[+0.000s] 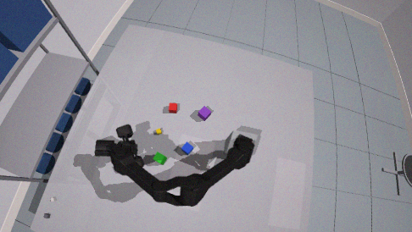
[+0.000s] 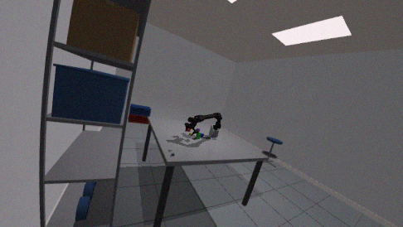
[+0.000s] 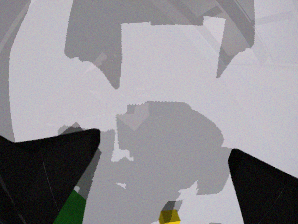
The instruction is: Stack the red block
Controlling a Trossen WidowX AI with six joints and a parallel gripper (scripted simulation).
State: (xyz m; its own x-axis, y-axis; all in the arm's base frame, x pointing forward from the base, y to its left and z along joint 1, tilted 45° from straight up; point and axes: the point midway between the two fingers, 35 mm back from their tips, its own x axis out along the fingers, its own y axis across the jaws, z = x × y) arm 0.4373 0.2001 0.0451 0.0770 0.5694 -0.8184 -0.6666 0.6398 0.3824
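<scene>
Right now the red block is 90 mm behind my gripper tip, 260 mm to the right of it and 30 mm below it. Also, from my gripper tip: small yellow block 70 mm behind, 120 mm to the right, 40 mm below; then blue block 230 mm behind, 90 mm to the right, 30 mm below; then purple block 250 mm behind, 280 mm to the right, 30 mm below.
</scene>
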